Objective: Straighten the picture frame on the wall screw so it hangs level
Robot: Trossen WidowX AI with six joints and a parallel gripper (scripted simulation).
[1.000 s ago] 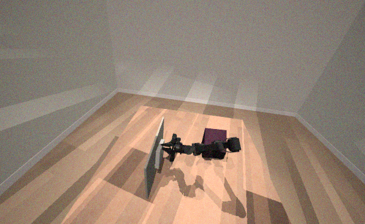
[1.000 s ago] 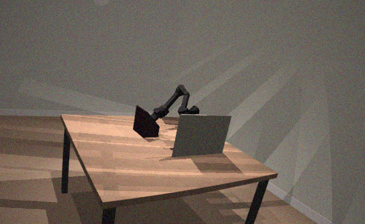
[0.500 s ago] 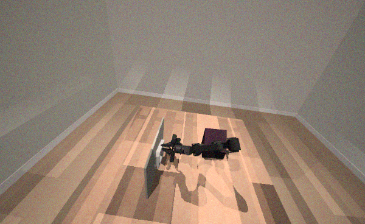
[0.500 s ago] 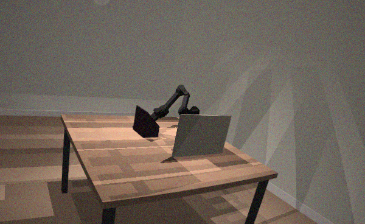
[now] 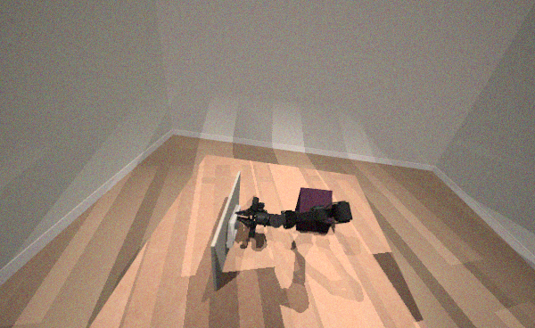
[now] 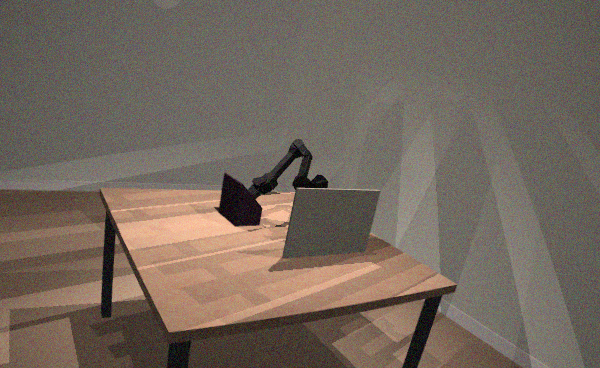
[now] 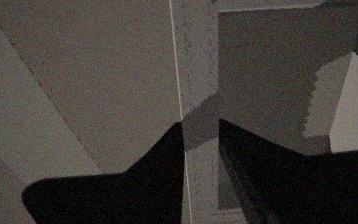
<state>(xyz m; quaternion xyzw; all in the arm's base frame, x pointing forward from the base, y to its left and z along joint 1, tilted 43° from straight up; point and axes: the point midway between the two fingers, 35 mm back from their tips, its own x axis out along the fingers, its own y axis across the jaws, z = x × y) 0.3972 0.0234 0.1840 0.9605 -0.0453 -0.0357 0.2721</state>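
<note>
Right now my gripper tip is 10 mm short of the picture frame, 10 mm to the right of it and 50 mm above it. From my gripper tip the other things lie so: grey wall panel 20 mm ahead, 10 mm to the left, 60 mm below.
</note>
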